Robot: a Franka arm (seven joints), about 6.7 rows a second.
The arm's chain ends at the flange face. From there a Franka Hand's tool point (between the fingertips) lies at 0.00 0.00 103.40 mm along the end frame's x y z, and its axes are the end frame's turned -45 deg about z.
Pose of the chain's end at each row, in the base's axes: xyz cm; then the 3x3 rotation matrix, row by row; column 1 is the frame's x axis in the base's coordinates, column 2 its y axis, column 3 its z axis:
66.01 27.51 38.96; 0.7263 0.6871 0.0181; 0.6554 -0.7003 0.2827; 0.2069 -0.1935 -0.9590
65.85 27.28 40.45; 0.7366 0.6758 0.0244; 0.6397 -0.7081 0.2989; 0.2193 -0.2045 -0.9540
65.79 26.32 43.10; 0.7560 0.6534 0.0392; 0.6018 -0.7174 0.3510; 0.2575 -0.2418 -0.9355
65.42 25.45 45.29; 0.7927 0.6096 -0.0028; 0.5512 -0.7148 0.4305; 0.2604 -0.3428 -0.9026
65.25 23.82 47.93; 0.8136 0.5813 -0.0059; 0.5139 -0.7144 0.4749; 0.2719 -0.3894 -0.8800
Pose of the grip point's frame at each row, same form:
66.20 30.43 29.04; 0.0277 0.9994 0.0181; 0.9586 -0.0317 0.2827; 0.2831 0.0095 -0.9590
66.10 30.37 30.59; 0.0430 0.9987 0.0244; 0.9530 -0.0484 0.2989; 0.2997 0.0105 -0.9540
66.20 29.95 33.43; 0.0725 0.9966 0.0392; 0.9328 -0.0817 0.3510; 0.3531 0.0111 -0.9355
65.39 29.90 35.96; 0.1295 0.9916 -0.0028; 0.8952 -0.1157 0.4305; 0.4265 -0.0583 -0.9026
65.19 28.73 38.83; 0.1643 0.9863 -0.0059; 0.8685 -0.1418 0.4749; 0.4676 -0.0831 -0.8800

